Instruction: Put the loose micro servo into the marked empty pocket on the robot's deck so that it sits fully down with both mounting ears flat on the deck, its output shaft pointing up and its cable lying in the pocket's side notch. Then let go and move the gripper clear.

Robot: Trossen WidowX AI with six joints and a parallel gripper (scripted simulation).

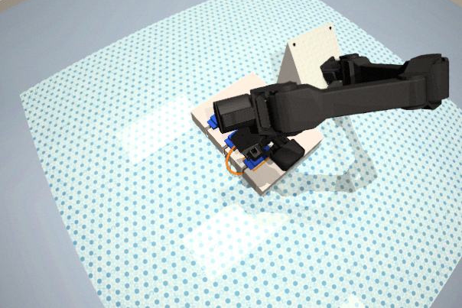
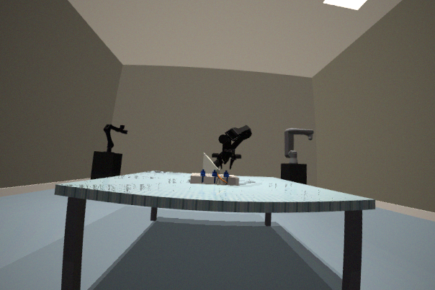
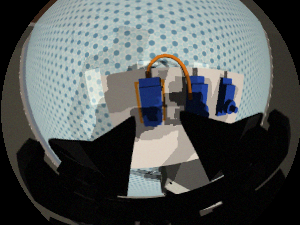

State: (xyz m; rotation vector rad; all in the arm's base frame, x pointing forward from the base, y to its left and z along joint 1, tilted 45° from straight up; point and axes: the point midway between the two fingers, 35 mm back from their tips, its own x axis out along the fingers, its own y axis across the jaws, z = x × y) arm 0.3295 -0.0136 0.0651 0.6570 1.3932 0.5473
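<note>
My gripper tip is now 110 mm past the beige deck, 70 mm to the left of it and 70 mm above it.
</note>
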